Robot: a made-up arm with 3 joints. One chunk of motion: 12 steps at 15 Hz.
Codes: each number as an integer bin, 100 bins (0 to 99) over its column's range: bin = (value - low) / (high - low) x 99, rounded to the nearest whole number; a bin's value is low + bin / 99 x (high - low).
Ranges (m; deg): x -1..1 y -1..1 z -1..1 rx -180..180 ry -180..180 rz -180..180
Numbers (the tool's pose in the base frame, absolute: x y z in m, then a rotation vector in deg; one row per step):
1: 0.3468 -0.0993 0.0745 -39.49 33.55 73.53
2: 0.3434 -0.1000 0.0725 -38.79 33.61 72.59
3: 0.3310 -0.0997 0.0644 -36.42 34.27 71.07
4: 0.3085 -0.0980 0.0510 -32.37 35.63 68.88
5: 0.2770 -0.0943 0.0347 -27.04 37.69 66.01
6: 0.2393 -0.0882 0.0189 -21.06 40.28 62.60
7: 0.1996 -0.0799 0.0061 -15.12 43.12 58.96
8: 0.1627 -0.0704 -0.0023 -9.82 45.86 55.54
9: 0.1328 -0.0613 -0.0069 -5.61 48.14 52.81
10: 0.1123 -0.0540 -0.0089 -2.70 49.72 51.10
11: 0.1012 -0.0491 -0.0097 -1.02 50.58 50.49
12: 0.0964 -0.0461 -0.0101 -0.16 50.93 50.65
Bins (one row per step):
1: 67 45 53 39 59 70
2: 66 45 53 39 59 69
3: 66 45 53 39 59 69
4: 65 45 52 41 59 68
5: 63 45 51 42 60 68
6: 61 45 50 44 61 67
7: 59 46 50 45 61 66
8: 58 46 49 47 62 65
9: 56 46 49 48 63 64
10: 55 47 49 49 63 64
11: 55 47 49 49 63 63
12: 54 47 49 49 64 63

